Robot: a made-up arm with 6 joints.
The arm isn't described. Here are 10 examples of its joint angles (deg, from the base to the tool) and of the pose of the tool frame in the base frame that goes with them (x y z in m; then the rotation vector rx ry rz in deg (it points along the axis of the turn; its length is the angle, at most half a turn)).
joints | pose
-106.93 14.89 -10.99 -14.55 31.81 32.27 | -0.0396 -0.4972 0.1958 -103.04 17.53 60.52
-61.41 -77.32 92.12 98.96 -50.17 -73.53 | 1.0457 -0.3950 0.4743 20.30 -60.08 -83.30
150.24 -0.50 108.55 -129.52 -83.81 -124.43 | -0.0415 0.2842 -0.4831 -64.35 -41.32 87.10
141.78 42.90 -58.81 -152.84 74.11 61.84 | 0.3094 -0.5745 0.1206 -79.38 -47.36 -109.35
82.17 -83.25 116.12 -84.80 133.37 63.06 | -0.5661 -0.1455 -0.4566 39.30 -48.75 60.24
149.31 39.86 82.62 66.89 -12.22 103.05 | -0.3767 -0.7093 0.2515 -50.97 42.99 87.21
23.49 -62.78 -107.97 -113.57 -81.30 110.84 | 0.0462 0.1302 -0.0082 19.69 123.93 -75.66
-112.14 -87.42 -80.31 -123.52 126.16 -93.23 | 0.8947 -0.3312 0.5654 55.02 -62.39 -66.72
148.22 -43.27 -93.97 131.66 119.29 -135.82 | 0.3298 -0.4119 -0.4712 -112.68 -0.39 80.77
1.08 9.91 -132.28 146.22 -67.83 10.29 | 0.3881 -1.0074 0.4741 -116.35 -66.64 -113.31
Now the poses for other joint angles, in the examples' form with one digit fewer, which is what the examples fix.
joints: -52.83 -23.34 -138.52 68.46 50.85 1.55
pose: 0.462 -0.552 -0.473 -29.8 98.4 -143.9
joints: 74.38 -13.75 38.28 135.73 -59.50 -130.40
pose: 0.285 0.334 0.193 73.2 87.1 -36.5
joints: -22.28 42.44 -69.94 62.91 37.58 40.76
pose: -0.046 -0.646 -0.016 -80.8 -8.0 54.6
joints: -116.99 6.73 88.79 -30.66 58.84 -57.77
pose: -0.148 0.742 0.497 7.8 69.8 50.4
